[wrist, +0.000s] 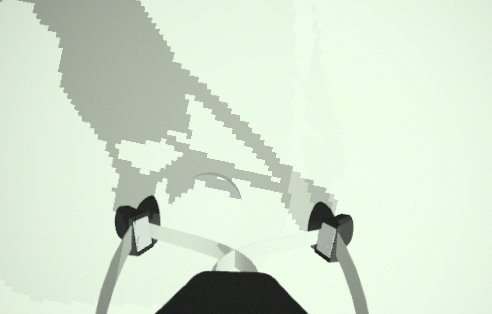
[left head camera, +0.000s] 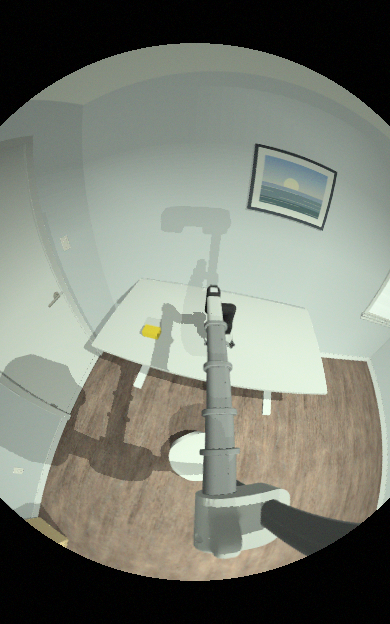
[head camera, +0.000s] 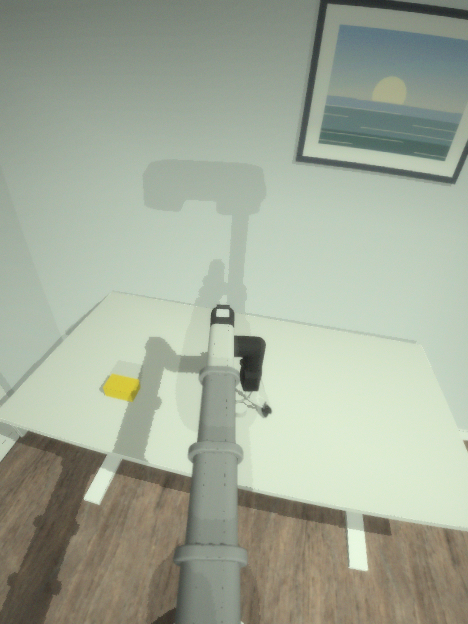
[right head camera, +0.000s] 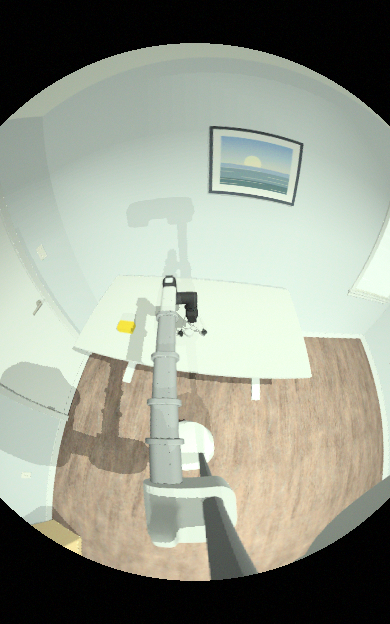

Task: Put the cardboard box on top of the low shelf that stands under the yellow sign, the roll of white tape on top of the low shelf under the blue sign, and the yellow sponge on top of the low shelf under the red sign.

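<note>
The yellow sponge lies on the left part of the white table. The roll of white tape is faint against the table; its curved far edge shows in the wrist view, between and a little beyond the fingers. My gripper is open and empty, pointing down over the middle of the table, right of the sponge. In the head and left head views the arm partly hides it. The cardboard box, the low shelves and the coloured signs cannot be made out.
A tan boxy thing shows at the lower left edge, cut off. A round white object stands on the floor before the table. A door is at left. A framed picture hangs behind the table.
</note>
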